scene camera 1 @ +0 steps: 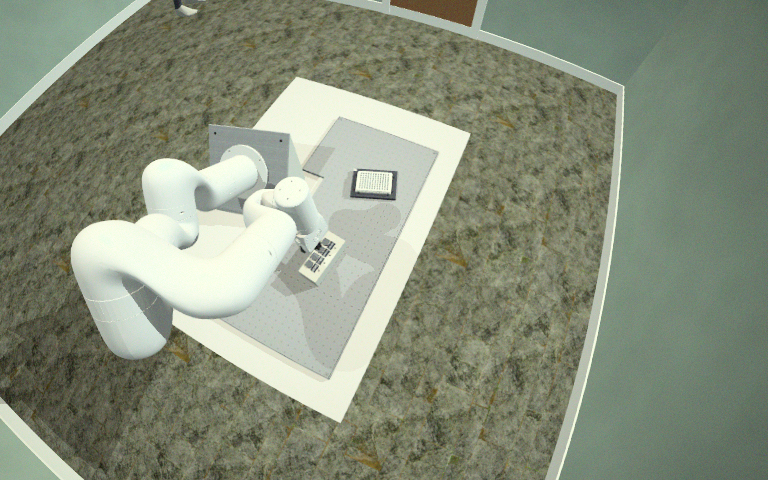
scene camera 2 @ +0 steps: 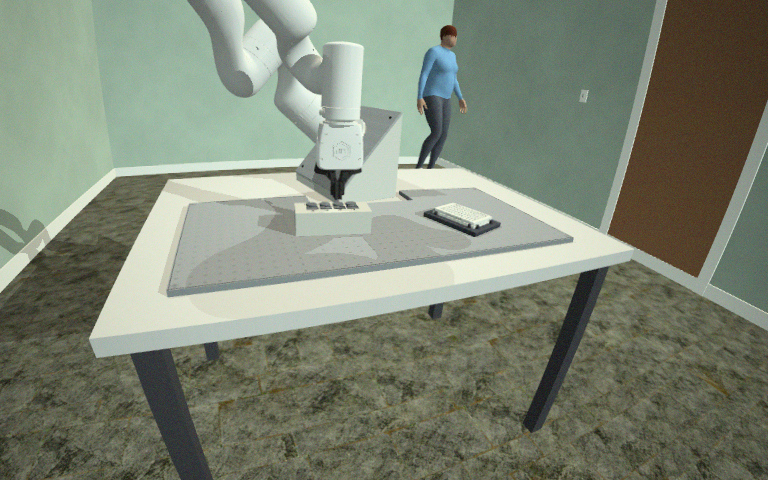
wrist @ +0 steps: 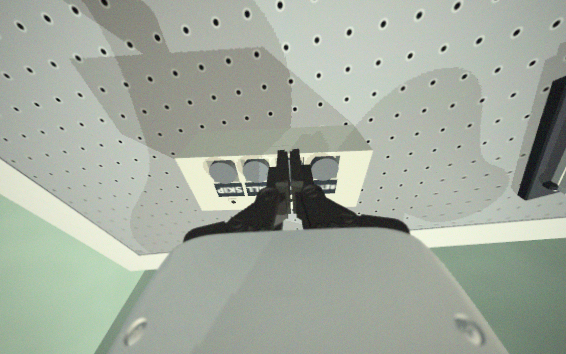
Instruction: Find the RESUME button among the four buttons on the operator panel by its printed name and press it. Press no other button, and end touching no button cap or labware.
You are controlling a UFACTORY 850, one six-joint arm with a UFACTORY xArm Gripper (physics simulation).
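Observation:
The cream operator panel carries four round grey buttons with dark labels, upside down in the wrist view. The leftmost button is labelled SKIP. The second button has a partly covered label ending in LL. The rightmost button has a partly covered label that I cannot read fully. The third button and its label are mostly hidden behind my fingers, and RESUME is not readable. My gripper is shut and empty, its tips at the third button from the left; I cannot tell whether they touch the cap.
A white well plate sits in a dark holder to the right of the panel. Both stand on the grey perforated board. The grey arm mount stands behind the panel.

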